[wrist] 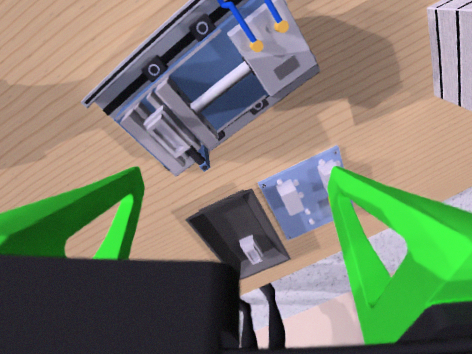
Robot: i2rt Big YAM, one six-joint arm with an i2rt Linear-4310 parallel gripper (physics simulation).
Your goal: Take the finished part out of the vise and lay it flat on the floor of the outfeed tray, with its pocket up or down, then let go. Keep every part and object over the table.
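Frame: origin at the arm's base, x up, y left, z back, level; millimetres.
Seen in the pictures: gripper, fingertip midpoint: (236, 177).
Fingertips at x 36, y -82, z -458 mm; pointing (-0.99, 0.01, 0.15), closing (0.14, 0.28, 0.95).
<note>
Pixels of each thing's top centre, then the offset from my fingertips to it. "*": a spot on its surface instead.
- vise, surface spot: (295, 57) * dx -215, dy +9, dz +105 mm
- light grey part, middle of its top: (168, 139) dx -197, dy +49, dz -73 mm
- dark outfeed tray, surface spot: (210, 227) * dx -293, dy +303, dz -103 mm
- small grey slotted part, middle of its top: (253, 256) dx -265, dy +400, dz -39 mm
- blue plate, middle of its top: (310, 199) dx -304, dy +324, dz +118 mm
The vise (295, 57) stands in the upper left of the wrist view, turned diagonally. A light grey part (172, 140) with a long pocket sits between the vise's jaws at its lower left end, pocket facing the camera. The dark outfeed tray (210, 227) lies below the vise, and a small grey slotted part (251, 250) is inside it near its lower end. My gripper (236, 177) is open and empty, its green fingers wide apart, with the vise beyond the fingertips and the tray between the fingers. The black gripper body hides what lies at the lower left.
A blue plate (280, 217) with white blocks (291, 197) and small pegs lies right of the tray, partly behind the right finger. Two blue nozzles with orange tips (256, 46) (281, 26) hang over the vise. A grey grooved block (450, 55) stands at the upper right. The table edge runs below the tray.
</note>
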